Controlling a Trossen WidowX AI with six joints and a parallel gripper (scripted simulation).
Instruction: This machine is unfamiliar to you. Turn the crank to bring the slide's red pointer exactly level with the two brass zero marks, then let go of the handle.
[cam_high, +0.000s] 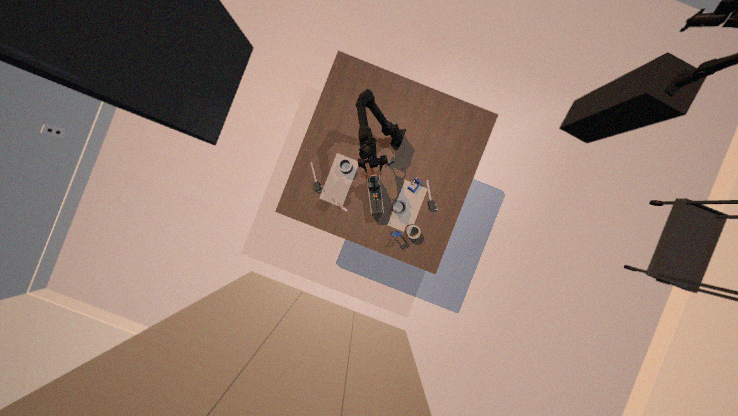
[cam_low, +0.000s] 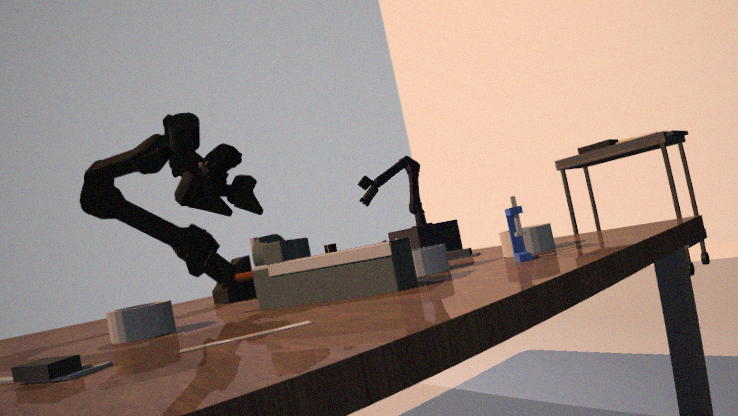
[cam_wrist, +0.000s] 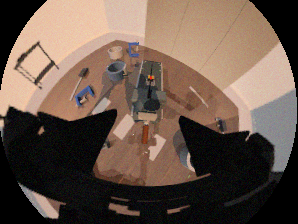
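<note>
Now: gripper tip 20 mm past the crank handle, 20 mm to the left of it and 110 mm above it. The rest, counted from my gripper tip: red pointer: 130 mm ahead, 90 mm to the left, 90 mm below; thin white rod: 310 mm ahead, 120 mm to the right, 170 mm below.
</note>
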